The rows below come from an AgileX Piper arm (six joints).
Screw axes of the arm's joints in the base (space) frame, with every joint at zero. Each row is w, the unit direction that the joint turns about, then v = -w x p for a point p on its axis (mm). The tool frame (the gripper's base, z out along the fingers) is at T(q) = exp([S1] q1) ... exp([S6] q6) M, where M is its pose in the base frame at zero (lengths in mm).
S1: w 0 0 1 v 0.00 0.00 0.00
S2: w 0 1 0 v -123.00 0.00 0.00
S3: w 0 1 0 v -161.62 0.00 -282.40
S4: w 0.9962 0 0.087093 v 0.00 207.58 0.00
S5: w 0 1 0 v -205.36 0.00 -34.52
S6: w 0.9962 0 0.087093 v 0.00 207.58 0.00
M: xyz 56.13 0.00 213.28 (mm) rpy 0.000 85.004 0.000 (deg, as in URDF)
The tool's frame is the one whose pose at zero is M.
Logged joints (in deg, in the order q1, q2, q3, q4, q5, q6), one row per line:
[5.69, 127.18, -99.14, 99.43, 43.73, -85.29]
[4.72, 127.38, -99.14, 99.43, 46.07, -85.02]
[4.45, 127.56, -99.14, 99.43, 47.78, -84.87]
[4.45, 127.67, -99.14, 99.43, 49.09, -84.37]
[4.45, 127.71, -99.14, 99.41, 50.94, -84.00]
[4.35, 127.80, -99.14, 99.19, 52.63, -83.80]
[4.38, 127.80, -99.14, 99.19, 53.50, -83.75]
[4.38, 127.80, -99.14, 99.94, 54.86, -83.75]
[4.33, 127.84, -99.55, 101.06, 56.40, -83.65]
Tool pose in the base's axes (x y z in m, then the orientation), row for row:
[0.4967, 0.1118, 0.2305, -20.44, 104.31, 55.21]
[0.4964, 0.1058, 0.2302, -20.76, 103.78, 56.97]
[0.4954, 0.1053, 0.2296, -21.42, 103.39, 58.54]
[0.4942, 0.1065, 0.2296, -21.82, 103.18, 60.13]
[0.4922, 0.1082, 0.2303, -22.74, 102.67, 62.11]
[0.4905, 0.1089, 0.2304, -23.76, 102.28, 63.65]
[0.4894, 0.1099, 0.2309, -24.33, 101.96, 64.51]
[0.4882, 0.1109, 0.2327, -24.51, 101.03, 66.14]
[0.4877, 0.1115, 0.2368, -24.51, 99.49, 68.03]
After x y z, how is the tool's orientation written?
As a rotation vector, in degrees.
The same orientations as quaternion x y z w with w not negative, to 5 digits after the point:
[-0.14762, 0.75335, 0.39874, 0.50168]
[-0.14973, 0.74849, 0.41088, 0.49853]
[-0.15421, 0.74436, 0.42146, 0.49449]
[-0.15674, 0.74119, 0.43194, 0.48939]
[-0.16295, 0.73572, 0.44507, 0.48381]
[-0.16988, 0.73130, 0.45510, 0.47878]
[-0.17379, 0.72829, 0.46079, 0.47653]
[-0.17499, 0.72131, 0.47221, 0.47550]
[-0.17513, 0.71086, 0.48608, 0.47722]

